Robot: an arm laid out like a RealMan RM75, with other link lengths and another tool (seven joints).
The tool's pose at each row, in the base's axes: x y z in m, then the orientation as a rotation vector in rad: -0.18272 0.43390 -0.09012 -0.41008 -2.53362 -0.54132; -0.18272 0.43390 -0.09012 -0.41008 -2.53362 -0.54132; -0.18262 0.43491 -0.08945 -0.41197 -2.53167 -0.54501; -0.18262 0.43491 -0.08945 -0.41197 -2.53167 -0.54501; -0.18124 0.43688 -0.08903 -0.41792 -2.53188 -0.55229; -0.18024 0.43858 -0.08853 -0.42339 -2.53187 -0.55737; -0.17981 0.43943 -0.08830 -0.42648 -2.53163 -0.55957; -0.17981 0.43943 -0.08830 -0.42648 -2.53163 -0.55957; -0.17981 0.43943 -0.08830 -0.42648 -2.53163 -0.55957; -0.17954 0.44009 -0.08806 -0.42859 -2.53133 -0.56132; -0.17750 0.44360 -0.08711 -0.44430 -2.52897 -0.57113; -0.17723 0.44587 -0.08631 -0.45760 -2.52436 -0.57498; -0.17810 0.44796 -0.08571 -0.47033 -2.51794 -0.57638
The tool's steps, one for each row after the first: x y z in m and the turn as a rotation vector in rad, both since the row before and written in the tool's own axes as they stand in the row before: 0.00000 0.00000 0.00000 0.00000 0.00000 0.00000; 0.00046 0.00112 -0.00012 -0.00308 0.00115 0.00096; 0.00000 0.00000 0.00000 0.00000 0.00000 0.00000; -0.00055 0.00238 -0.00002 -0.00644 -0.00219 0.00224; -0.00024 0.00202 -0.00003 -0.00477 -0.00176 0.00247; -0.00007 0.00098 0.00004 -0.00222 -0.00075 0.00161; 0.00000 0.00000 0.00000 0.00000 0.00000 0.00000; 0.00000 0.00000 0.00000 0.00000 0.00000 0.00000; 0.00003 0.00075 0.00001 -0.00170 -0.00040 0.00108; -0.00050 0.00414 0.00005 -0.01034 -0.00273 0.00878; 0.00066 0.00231 0.00034 -0.00564 0.00029 0.00917; 0.00146 0.00160 0.00088 -0.00382 0.00220 0.00988
